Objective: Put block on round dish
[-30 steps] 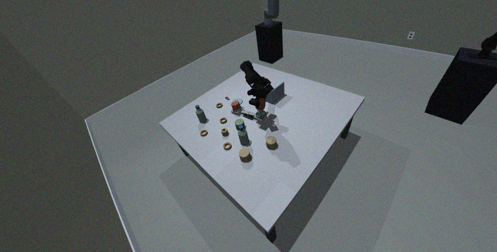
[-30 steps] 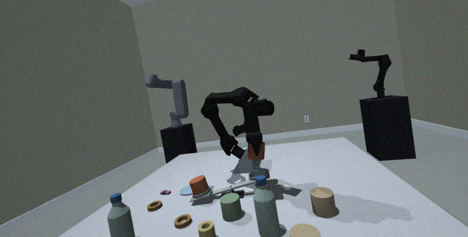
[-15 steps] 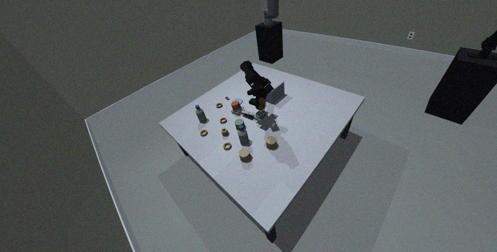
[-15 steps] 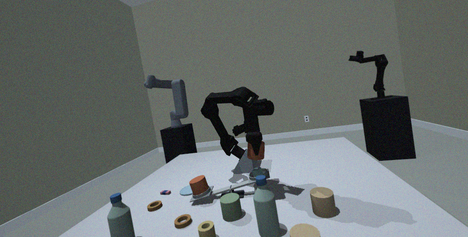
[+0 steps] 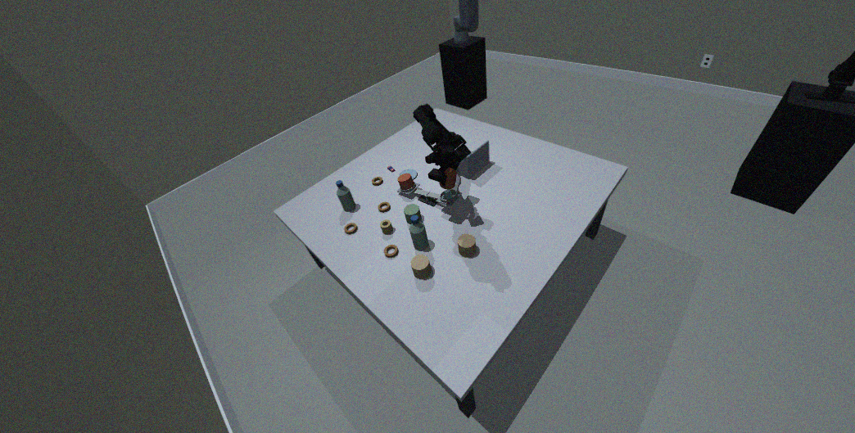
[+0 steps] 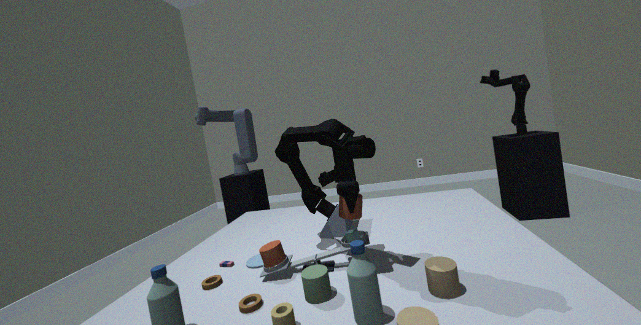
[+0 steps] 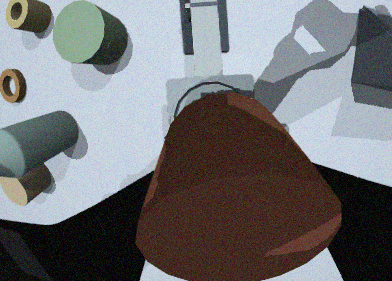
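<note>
Right now my gripper tip is 10 mm short of the teal block, 10 mm to the left of it and 80 mm above it. The rest, counted from my gripper tip: green cylinder 140 mm ahead, 90 mm to the right, 130 mm below; pink-and-blue object 20 mm behind, 490 mm to the right, 160 mm below; pale blue round dish 40 mm behind, 360 mm to the right, 170 mm below.
</note>
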